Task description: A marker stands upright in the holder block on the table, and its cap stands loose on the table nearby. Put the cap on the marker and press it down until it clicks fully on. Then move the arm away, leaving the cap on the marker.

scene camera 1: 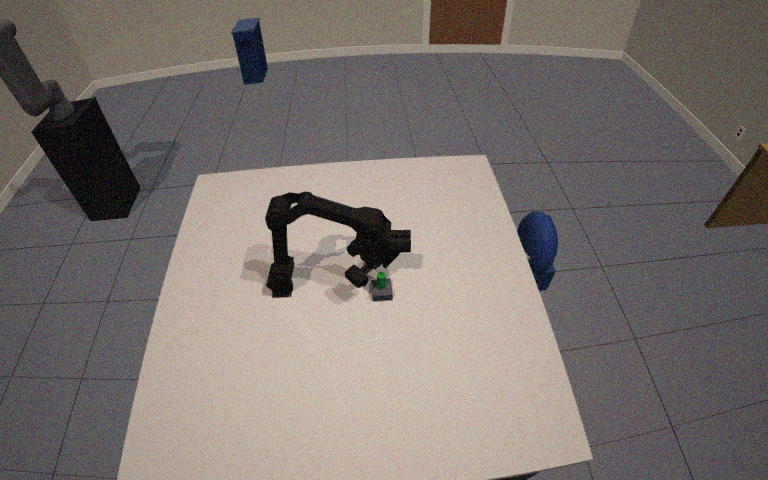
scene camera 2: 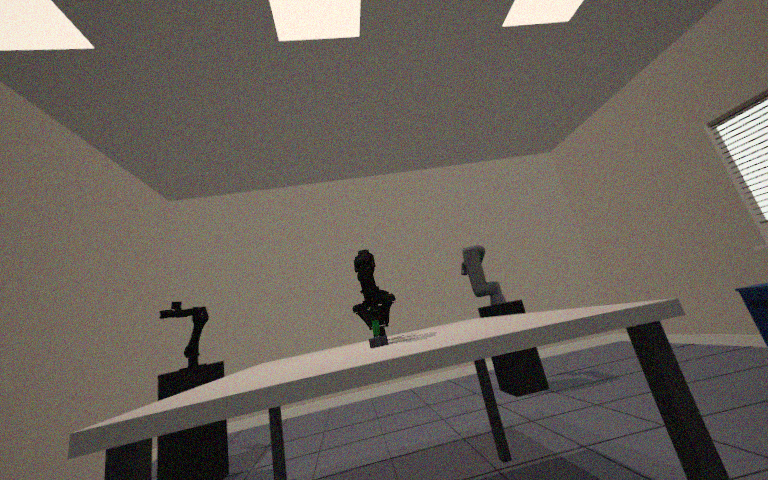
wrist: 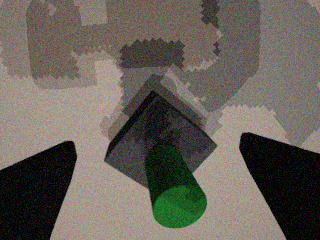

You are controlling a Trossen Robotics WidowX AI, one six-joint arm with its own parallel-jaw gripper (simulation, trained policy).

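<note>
Green cap (wrist: 176, 198). Gripper (scene camera 1: 374, 276), (scene camera 2: 379, 325), (wrist: 159, 145).
</note>
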